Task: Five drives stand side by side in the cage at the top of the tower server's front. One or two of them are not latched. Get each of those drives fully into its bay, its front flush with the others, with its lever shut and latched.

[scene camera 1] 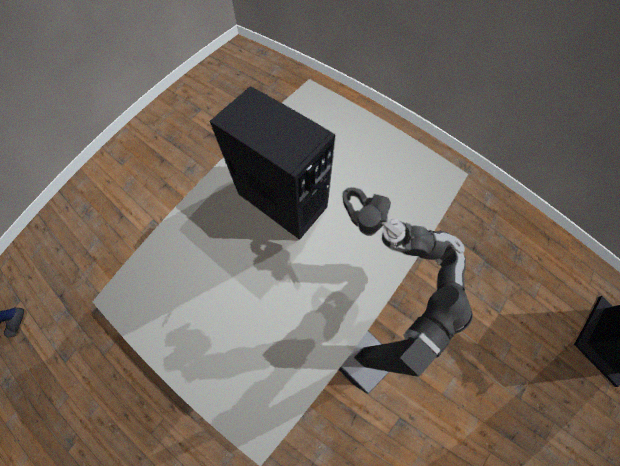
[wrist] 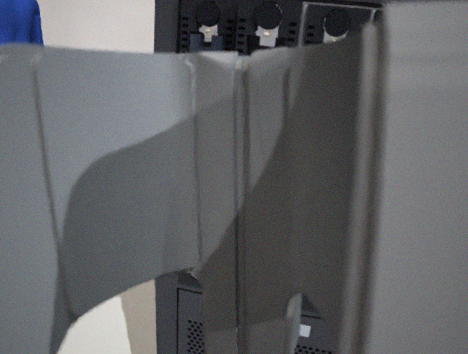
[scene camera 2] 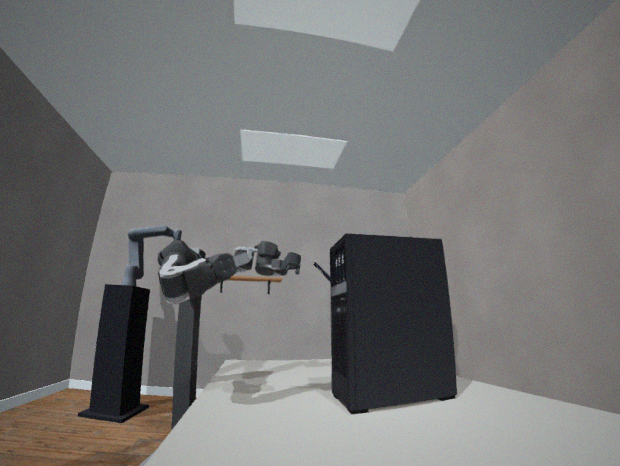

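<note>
The black tower server (scene camera 1: 270, 135) (scene camera 2: 400, 320) (wrist: 166, 320) stands upright on the pale table top (scene camera 1: 400, 145) (scene camera 2: 451, 430). In the second scene view, one drive's lever (scene camera 2: 321, 270) slants up and out from the front. In the wrist view, the left drive's top (wrist: 209, 20), the second drive's top (wrist: 268, 22) and the third drive's top (wrist: 336, 27) show above the fingers; no lever shows at the second one's catch. My gripper (scene camera 1: 349, 191) (scene camera 2: 298, 271) (wrist: 263, 212) is shut and empty, its fingers meeting in front of the cage, apart from the server. The fingers hide most of the drives and the open lever.
A person in blue (wrist: 20, 22) stands beyond the table; a foot (scene camera 1: 14, 323) shows at the far left of the first scene view. A black pedestal (scene camera 1: 601, 340) (scene camera 2: 117, 345) bears another arm (scene camera 2: 133, 253). An orange wall shelf (scene camera 2: 255, 279) is behind my arm.
</note>
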